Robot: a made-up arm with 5 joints.
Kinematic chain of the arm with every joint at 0, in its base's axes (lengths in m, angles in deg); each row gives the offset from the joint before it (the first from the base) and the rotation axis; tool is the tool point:
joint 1: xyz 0 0 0.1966 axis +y
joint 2: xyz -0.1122 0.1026 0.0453 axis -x
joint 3: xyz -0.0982 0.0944 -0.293 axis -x
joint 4: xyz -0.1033 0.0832 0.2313 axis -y
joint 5: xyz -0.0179 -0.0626 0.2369 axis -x
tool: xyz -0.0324 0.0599 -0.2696
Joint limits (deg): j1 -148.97..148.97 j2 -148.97..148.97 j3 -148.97..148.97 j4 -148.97..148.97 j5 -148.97..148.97
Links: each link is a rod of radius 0.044 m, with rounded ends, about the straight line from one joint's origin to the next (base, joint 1, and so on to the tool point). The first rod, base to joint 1, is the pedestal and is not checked.
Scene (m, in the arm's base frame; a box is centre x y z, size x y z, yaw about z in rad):
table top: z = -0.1
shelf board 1: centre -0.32 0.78 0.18 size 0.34 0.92 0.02 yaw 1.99
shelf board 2: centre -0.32 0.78 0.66 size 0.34 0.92 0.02 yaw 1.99
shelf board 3: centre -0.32 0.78 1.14 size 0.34 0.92 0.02 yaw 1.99
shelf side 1: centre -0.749 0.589 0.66 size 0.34 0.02 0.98 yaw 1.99
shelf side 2: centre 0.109 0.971 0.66 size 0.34 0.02 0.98 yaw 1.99
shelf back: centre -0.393 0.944 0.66 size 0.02 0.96 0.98 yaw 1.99
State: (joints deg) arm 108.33 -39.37 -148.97 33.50 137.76
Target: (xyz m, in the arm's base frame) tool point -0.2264 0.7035 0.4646
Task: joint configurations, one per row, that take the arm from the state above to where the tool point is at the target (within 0.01 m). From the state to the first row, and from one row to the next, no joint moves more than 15 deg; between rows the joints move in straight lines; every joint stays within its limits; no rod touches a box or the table.
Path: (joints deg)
1: 111.86 -36.83 -141.13 34.17 126.88
2: 115.38 -34.29 -133.28 34.84 116.01
3: 118.91 -31.76 -125.44 35.52 105.13
4: 120.22 -41.98 -115.60 22.18 104.89
5: 121.54 -52.21 -105.76 8.84 104.66
6: 122.85 -62.44 -95.92 -4.50 104.42
7: 124.17 -72.67 -86.07 -17.84 104.19
8: 125.48 -82.90 -76.23 -31.17 103.95
9: 126.80 -93.13 -66.39 -44.51 103.72
10: 128.11 -103.36 -56.55 -57.85 103.48
11: 122.78 -98.81 -70.12 -52.16 106.78
12: 117.44 -94.27 -83.69 -46.47 110.08
13: 112.11 -89.72 -97.26 -40.78 113.38

